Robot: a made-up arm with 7 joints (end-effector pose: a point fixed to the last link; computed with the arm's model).
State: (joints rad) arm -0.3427 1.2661 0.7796 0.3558 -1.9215 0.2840 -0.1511
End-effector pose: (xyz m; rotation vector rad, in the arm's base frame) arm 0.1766 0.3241 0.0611 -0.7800 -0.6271 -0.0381
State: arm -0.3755 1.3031 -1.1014 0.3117 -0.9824 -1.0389 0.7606
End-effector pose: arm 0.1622 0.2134 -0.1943 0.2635 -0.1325 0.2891
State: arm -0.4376 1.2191 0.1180 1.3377 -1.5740 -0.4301 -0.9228
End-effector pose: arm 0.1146 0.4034 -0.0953 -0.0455 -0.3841 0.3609
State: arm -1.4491 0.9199 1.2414 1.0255 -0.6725 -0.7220 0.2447
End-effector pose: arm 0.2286 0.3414 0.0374 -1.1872 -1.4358 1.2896
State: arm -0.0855 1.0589 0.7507 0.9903 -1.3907 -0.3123 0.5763
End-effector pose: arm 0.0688 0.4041 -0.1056 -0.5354 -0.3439 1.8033
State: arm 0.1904 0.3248 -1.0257 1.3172 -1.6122 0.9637 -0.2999
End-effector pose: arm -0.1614 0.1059 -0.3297 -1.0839 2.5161 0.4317
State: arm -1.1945 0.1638 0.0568 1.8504 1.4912 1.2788 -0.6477
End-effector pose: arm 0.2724 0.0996 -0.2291 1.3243 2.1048 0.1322
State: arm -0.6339 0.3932 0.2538 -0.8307 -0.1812 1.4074 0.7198
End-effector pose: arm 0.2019 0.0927 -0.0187 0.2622 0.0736 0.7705
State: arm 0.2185 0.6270 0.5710 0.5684 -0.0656 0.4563 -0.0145
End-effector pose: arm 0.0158 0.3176 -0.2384 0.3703 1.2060 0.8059
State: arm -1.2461 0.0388 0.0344 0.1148 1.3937 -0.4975 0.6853
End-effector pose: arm 0.3010 -0.0483 0.0465 0.8939 -1.7288 0.4817
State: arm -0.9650 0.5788 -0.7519 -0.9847 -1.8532 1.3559 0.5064
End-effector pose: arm 0.0960 -0.0308 -0.0443 0.5836 0.6506 -1.7238
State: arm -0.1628 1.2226 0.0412 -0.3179 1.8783 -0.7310 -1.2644
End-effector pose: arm 0.2052 0.1708 -0.0853 -2.3384 -1.1536 0.6822
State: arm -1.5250 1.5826 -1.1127 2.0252 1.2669 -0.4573 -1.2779
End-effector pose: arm 0.0614 0.4057 0.0508 0.3977 2.5855 -0.3058
